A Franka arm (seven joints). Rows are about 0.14 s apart.
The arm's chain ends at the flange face. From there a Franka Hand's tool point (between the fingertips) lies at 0.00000 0.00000 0.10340 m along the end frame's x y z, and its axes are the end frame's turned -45 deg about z.
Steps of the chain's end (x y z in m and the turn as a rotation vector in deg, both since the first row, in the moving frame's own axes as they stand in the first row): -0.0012, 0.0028, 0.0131, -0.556, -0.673, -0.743; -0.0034, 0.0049, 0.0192, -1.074, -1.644, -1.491; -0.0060, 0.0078, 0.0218, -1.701, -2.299, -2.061; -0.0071, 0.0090, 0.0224, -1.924, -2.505, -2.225; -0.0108, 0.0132, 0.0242, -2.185, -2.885, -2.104; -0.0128, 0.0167, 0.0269, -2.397, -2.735, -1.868; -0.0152, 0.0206, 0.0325, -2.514, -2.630, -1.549; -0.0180, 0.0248, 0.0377, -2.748, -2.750, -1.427; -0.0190, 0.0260, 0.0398, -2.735, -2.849, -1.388; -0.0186, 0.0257, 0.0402, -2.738, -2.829, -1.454
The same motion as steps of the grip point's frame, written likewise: -0.0044, 0.0010, 0.0131, 0.083, -0.869, -0.743; -0.0093, 0.0004, 0.0191, 0.403, -1.922, -1.491; -0.0149, 0.0006, 0.0217, 0.423, -2.828, -2.061; -0.0170, 0.0007, 0.0222, 0.411, -3.132, -2.225; -0.0235, 0.0009, 0.0240, 0.495, -3.585, -2.104; -0.0274, 0.0024, 0.0267, 0.239, -3.629, -1.868; -0.0319, 0.0038, 0.0323, 0.082, -3.637, -1.549; -0.0373, 0.0049, 0.0375, 0.001, -3.888, -1.427; -0.0389, 0.0049, 0.0396, 0.081, -3.948, -1.388; -0.0384, 0.0050, 0.0400, 0.064, -3.936, -1.454
